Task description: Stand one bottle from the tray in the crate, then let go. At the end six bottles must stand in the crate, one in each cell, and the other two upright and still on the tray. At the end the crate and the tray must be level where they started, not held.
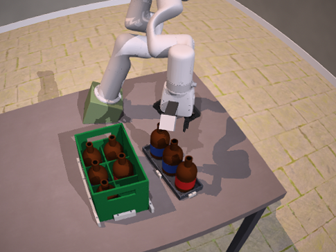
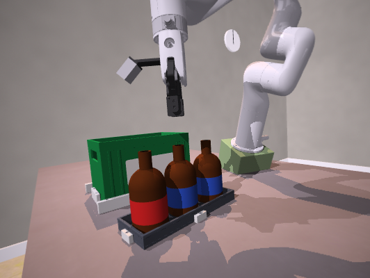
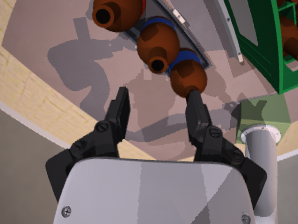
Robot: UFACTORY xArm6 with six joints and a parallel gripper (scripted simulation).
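Right now the dark tray is 23 cm below my hand. The rest, counted from my hand: green crate: 23 cm to the right, 16 cm below, 4 cm ahead.
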